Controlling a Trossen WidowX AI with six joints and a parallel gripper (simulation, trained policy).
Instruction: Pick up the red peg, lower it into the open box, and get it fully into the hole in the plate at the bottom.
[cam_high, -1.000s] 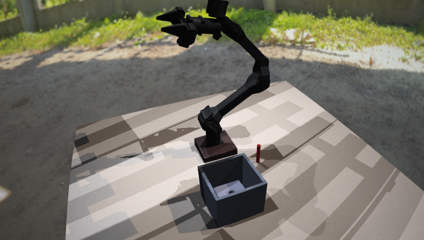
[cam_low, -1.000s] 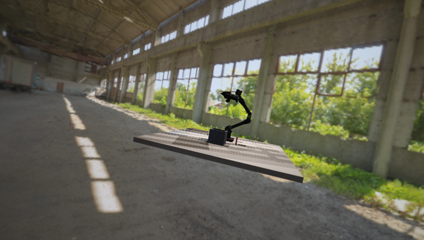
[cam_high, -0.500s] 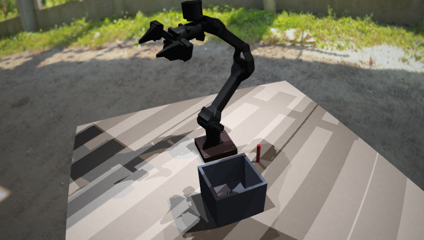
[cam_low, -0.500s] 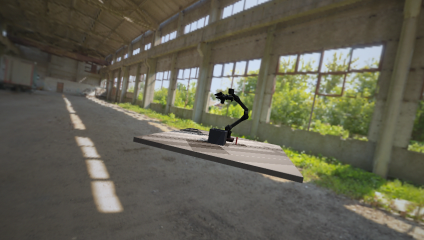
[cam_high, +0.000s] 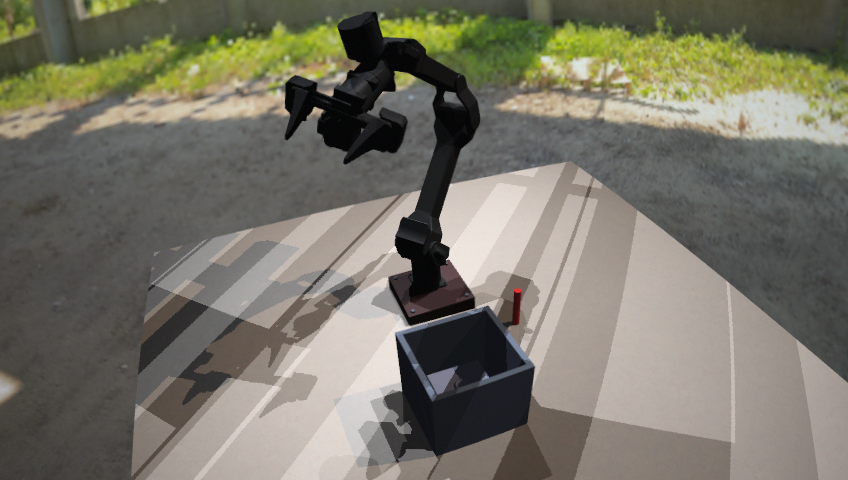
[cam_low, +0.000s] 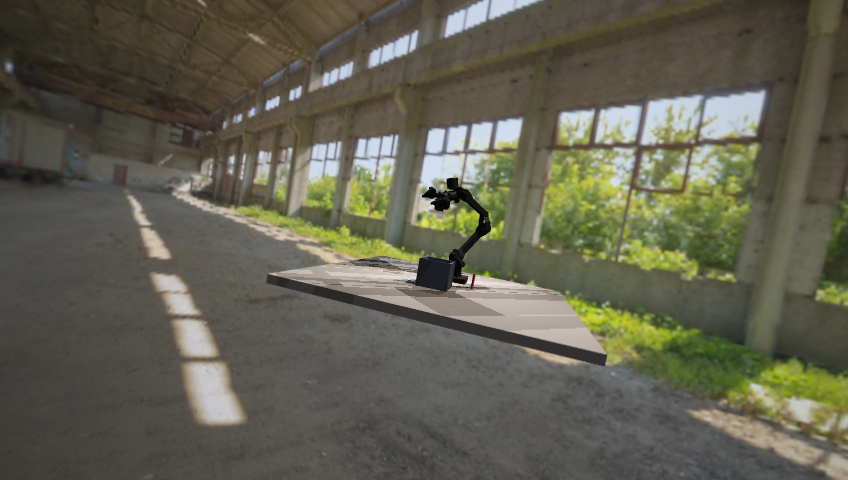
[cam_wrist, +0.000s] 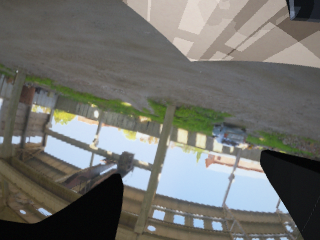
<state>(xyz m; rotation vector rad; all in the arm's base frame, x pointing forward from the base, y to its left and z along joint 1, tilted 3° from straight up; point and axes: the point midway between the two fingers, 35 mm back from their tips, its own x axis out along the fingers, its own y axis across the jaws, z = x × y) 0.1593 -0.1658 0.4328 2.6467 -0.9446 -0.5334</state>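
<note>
Right now my gripper tip is 40 mm past the red peg, 330 mm to the right of it and 400 mm above it. From my gripper tip the other things lie so: plate (130 mm ahead, 150 mm to the left, 390 mm below).
</note>
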